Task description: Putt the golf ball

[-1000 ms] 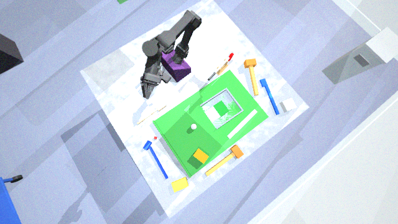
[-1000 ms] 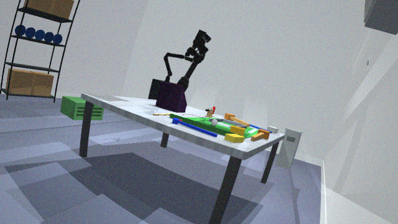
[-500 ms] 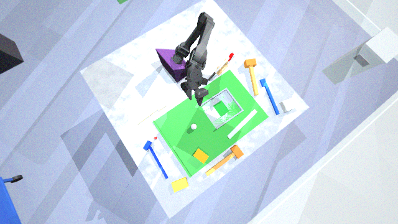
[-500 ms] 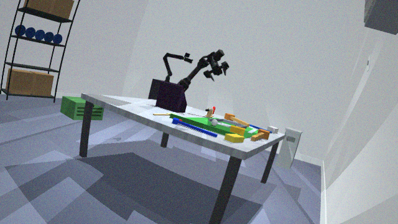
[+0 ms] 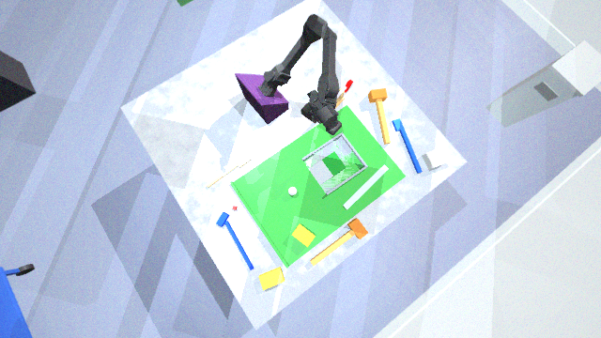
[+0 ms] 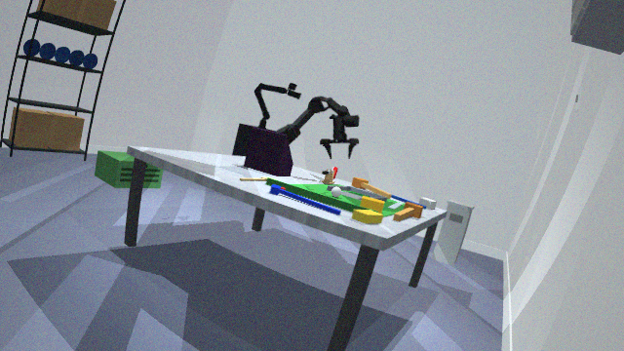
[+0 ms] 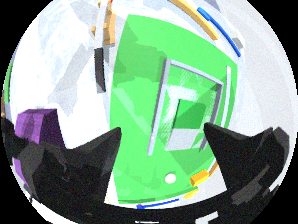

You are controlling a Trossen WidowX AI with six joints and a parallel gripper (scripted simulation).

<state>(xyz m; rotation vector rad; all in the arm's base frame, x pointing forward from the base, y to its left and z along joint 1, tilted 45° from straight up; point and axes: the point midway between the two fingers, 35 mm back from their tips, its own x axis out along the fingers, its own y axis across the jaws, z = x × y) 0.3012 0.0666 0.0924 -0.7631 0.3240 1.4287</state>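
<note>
My gripper tip is 16 cm to the right of the putter, 12 cm past it and 9 cm above it. Round my gripper tip: green mat: 17 cm ahead, 15 cm below, 13 cm to the right; white golf ball: 27 cm to the right, 15 cm ahead, 13 cm below; white bar: 33 cm ahead, 15 cm below, 5 cm to the left.
</note>
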